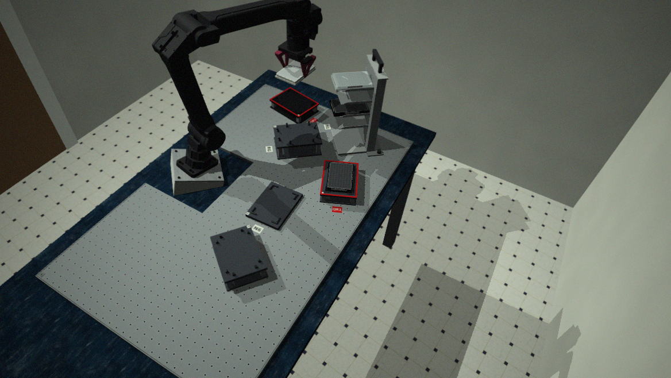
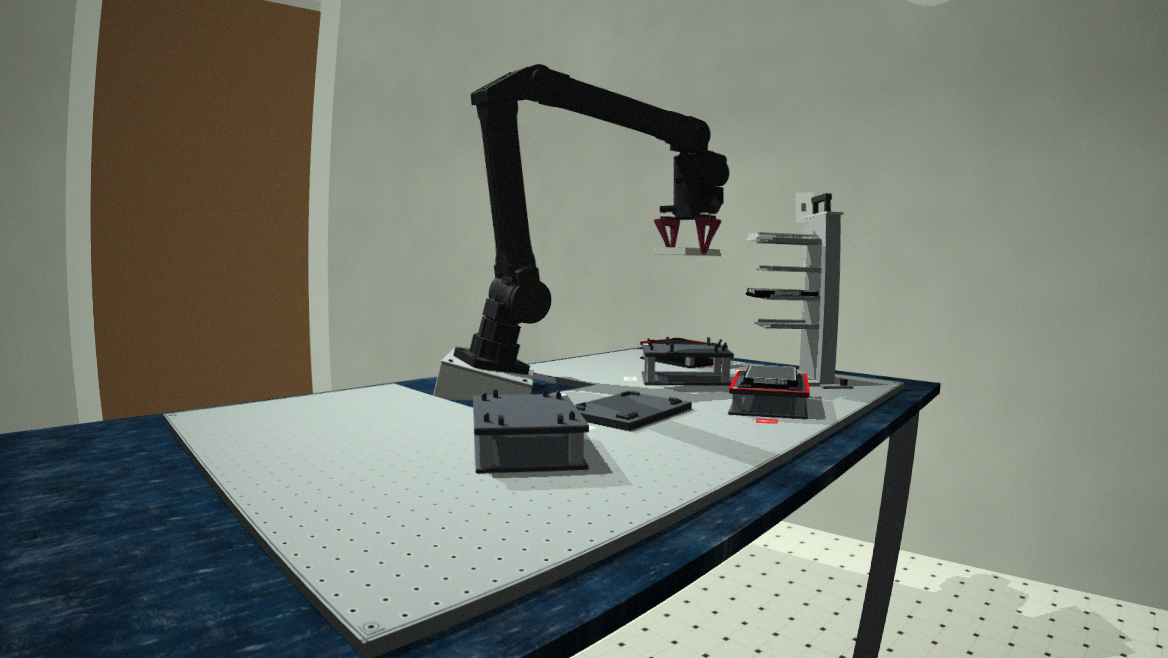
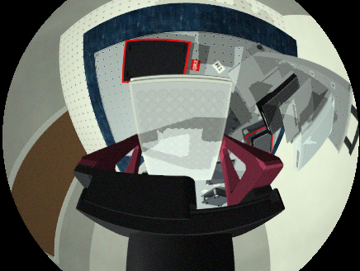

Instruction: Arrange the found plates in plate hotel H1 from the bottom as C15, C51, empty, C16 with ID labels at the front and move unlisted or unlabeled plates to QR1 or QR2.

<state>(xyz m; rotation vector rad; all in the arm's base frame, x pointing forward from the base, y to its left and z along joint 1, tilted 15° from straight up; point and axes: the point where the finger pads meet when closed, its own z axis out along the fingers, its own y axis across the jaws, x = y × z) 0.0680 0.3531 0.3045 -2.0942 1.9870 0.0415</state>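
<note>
Now: hand 210 mm above the quarantine nest QR2, 80 mm to the right of it and 70 mm past it. From my hand the other things lie so: quarantine nest QR1 (320 mm ahead, 210 mm below, 160 mm to the right); then raised regrip nest RG (190 mm below, 90 mm to the right, 80 mm ahead); then plate hotel H1 (260 mm ahead, 100 mm to the left, 90 mm below).
</note>
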